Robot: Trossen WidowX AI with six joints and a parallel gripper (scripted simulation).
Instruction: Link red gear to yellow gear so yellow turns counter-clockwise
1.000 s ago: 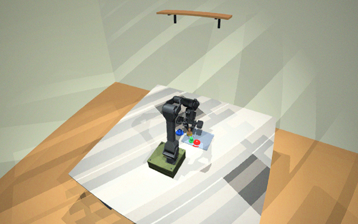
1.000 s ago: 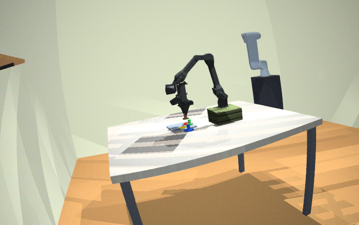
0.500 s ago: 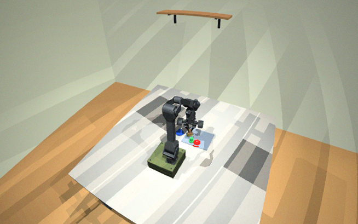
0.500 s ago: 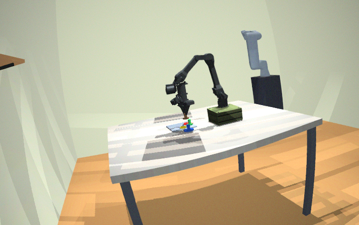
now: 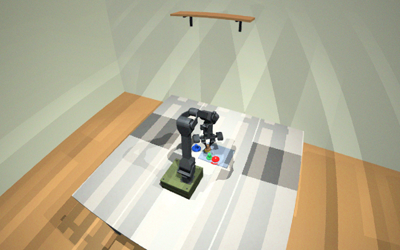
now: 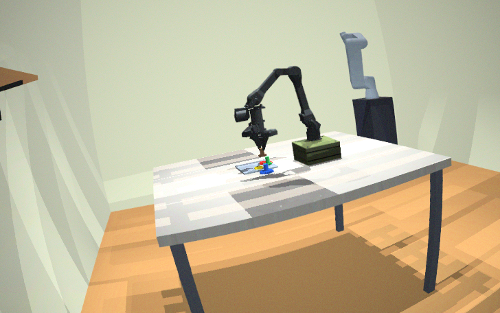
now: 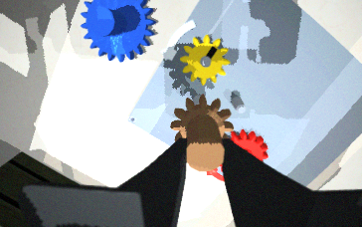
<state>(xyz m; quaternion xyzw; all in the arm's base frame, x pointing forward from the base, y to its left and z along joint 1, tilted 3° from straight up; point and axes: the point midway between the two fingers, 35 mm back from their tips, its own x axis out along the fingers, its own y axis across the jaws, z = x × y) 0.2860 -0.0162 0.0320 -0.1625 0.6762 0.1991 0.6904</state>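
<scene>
Right now my gripper tip is 30 mm past the green gear, 20 mm to the left of it and 60 mm above it. Also, from my gripper tip: brown gear: 10 mm below; red gear: 30 mm behind, 70 mm to the right, 70 mm below; yellow gear: 30 mm ahead, 20 mm to the left, 70 mm below.
</scene>
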